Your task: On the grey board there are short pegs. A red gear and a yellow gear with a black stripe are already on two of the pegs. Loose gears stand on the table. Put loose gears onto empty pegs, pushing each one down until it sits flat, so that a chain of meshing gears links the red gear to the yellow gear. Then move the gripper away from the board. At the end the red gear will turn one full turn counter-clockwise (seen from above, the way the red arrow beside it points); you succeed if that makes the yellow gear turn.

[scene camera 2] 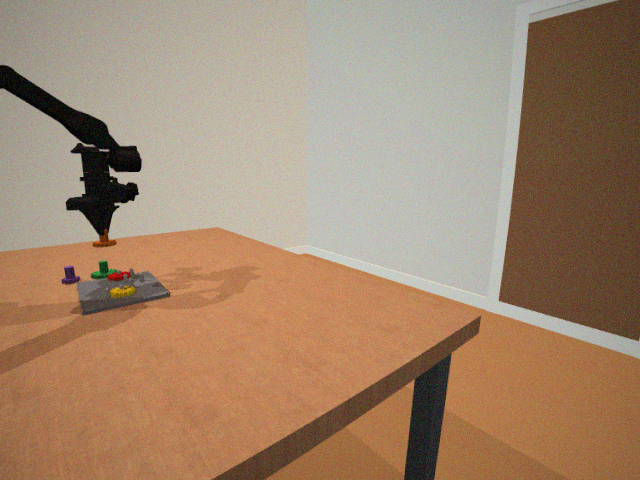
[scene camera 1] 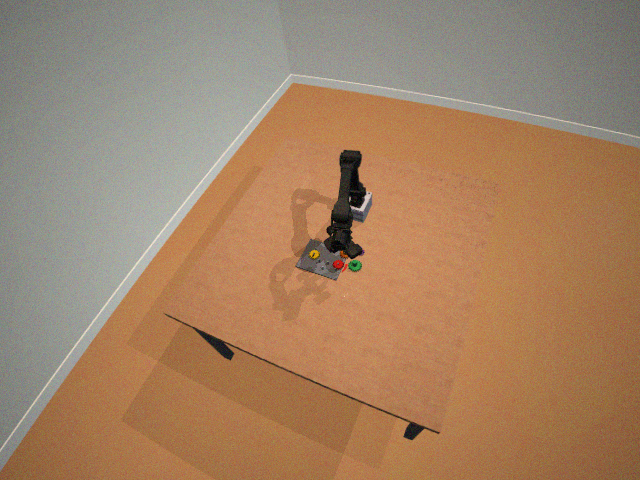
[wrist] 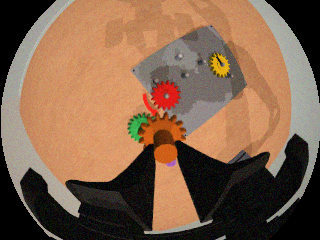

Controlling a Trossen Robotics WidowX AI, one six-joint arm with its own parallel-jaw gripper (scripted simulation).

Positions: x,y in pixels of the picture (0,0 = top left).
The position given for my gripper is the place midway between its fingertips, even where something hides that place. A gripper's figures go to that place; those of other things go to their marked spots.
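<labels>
Looking through the wrist camera, I find an orange gear (wrist: pixel 162 132) 11 cm from the lens, while my own gripper (wrist: pixel 164 146) is 10 cm from the lens.
</labels>
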